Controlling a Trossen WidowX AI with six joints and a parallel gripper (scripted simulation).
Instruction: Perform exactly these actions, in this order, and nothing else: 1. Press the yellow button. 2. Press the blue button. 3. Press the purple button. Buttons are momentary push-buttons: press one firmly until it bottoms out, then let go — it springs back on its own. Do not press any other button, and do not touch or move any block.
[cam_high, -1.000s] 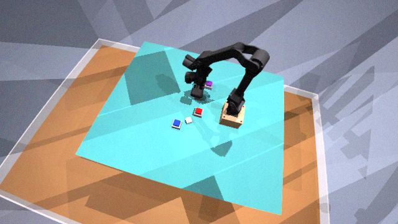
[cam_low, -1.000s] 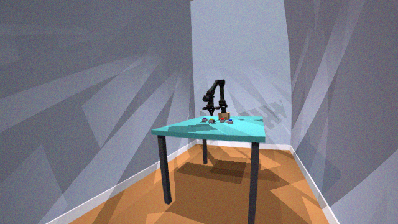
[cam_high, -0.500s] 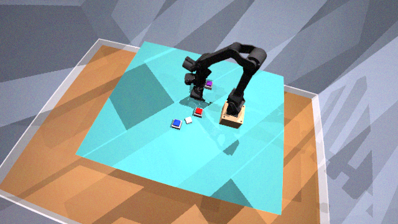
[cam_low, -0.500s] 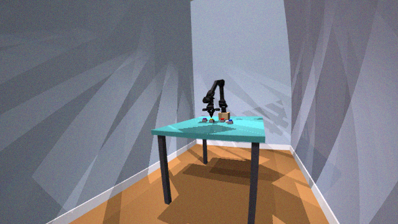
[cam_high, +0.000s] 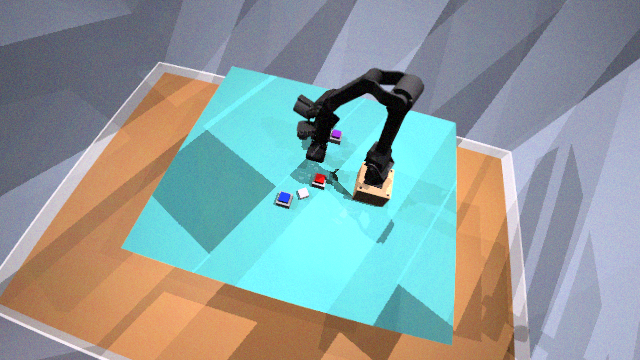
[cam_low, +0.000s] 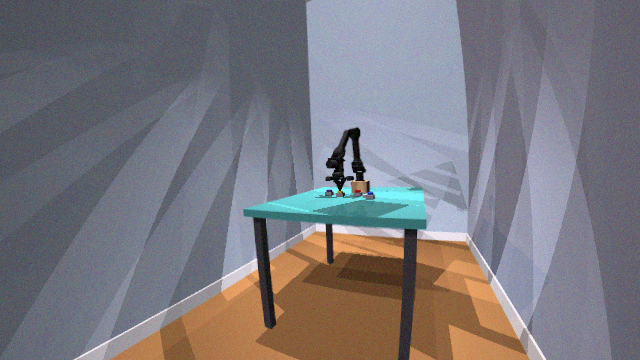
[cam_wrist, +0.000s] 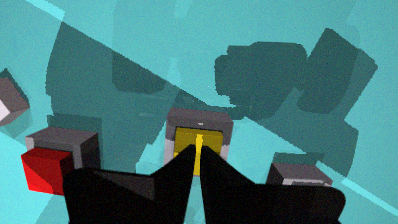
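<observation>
Right now my gripper tip is 1 cm above the yellow button. The rest, counted from my gripper tip: red button 11 cm to the left, 4 cm behind; then small white block 18 cm to the left, 3 cm below; then purple button 10 cm to the right, 4 cm behind.
</observation>
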